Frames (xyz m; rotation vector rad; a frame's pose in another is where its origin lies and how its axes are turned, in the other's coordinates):
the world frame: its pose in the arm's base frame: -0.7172 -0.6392 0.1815 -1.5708 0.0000 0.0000
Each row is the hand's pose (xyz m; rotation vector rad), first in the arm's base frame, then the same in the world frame.
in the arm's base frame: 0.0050 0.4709 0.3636 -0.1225 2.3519 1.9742
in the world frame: 0.7222 -0.1821 1.1101 -0.0120 0.2641 3.0252
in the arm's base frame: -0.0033 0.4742 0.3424 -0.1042 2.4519 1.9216
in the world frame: 0.7139 -0.1609 1.1134 -0.0459 0.3703 3.0542
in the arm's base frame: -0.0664 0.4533 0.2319 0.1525 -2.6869 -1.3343
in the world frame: 0.6508 -0.0504 1.0925 0.2632 -0.9898 -2.9427
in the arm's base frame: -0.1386 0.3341 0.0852 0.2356 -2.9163 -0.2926
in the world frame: 0.5786 0.0963 0.9733 0.3965 -1.9540 -2.3898
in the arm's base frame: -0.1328 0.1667 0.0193 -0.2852 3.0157 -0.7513
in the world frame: 0.5844 0.1622 0.8059 -0.1722 2.5649 1.5418
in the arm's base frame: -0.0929 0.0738 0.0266 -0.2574 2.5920 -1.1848
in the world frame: 0.6243 0.1549 0.7130 0.1019 2.6378 0.9828
